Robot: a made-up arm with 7 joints. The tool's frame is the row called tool.
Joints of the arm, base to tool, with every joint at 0 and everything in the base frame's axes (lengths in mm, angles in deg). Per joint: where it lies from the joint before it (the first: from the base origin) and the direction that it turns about. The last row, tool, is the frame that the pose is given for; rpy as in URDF.
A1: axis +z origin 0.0 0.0 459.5
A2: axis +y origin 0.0 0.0 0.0
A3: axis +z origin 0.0 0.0 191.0
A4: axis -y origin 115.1 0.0 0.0
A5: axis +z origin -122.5 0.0 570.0
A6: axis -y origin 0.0 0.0 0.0
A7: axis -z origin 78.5 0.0 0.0
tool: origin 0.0 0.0 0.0 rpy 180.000 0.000 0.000
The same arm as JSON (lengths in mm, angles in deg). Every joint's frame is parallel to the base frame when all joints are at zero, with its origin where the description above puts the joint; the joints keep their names.
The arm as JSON. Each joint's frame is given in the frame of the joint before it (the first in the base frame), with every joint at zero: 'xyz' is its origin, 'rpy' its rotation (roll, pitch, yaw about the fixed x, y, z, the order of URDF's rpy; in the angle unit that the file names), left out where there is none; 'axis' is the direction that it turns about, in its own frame. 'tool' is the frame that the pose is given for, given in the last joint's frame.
{"units": {"length": "mm", "angle": "deg"}, "joints": [
  {"name": "A1", "type": "revolute", "origin": {"xyz": [0.0, 0.0, 459.5]}, "axis": "+z"},
  {"name": "A2", "type": "revolute", "origin": {"xyz": [0.0, 0.0, 0.0]}, "axis": "+y"},
  {"name": "A3", "type": "revolute", "origin": {"xyz": [0.0, 0.0, 191.0]}, "axis": "+z"},
  {"name": "A4", "type": "revolute", "origin": {"xyz": [115.1, 0.0, 0.0]}, "axis": "-y"},
  {"name": "A5", "type": "revolute", "origin": {"xyz": [-122.5, 0.0, 570.0]}, "axis": "+z"},
  {"name": "A6", "type": "revolute", "origin": {"xyz": [0.0, 0.0, 0.0]}, "axis": "-y"},
  {"name": "A7", "type": "revolute", "origin": {"xyz": [78.5, 0.0, 0.0]}, "axis": "-z"}
], "tool": {"origin": {"xyz": [0.0, 0.0, 0.0], "rpy": [180.0, 0.0, 0.0]}}}

